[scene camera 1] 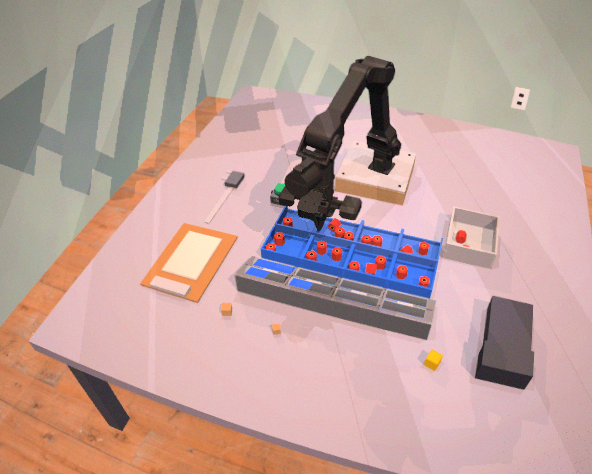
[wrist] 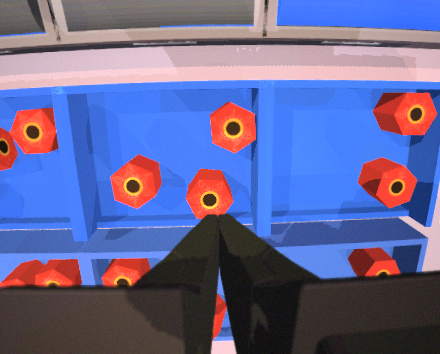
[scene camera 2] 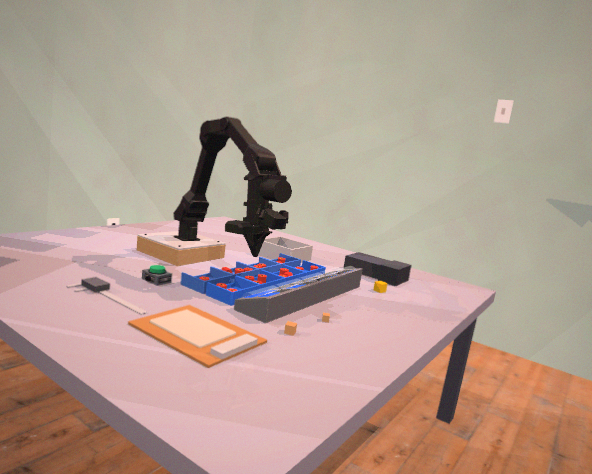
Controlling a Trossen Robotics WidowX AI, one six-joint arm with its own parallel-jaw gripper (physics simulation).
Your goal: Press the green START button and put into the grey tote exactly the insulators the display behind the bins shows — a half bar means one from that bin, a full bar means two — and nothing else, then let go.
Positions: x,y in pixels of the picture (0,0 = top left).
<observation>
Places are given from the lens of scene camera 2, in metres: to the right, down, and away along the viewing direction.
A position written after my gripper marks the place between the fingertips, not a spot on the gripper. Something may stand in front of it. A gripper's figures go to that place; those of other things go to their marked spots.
my gripper (scene camera 2: 255,256): -0.11, 0.05, 1.23
grey tote (scene camera 2: 271,247): -0.09, 0.04, 1.59
</observation>
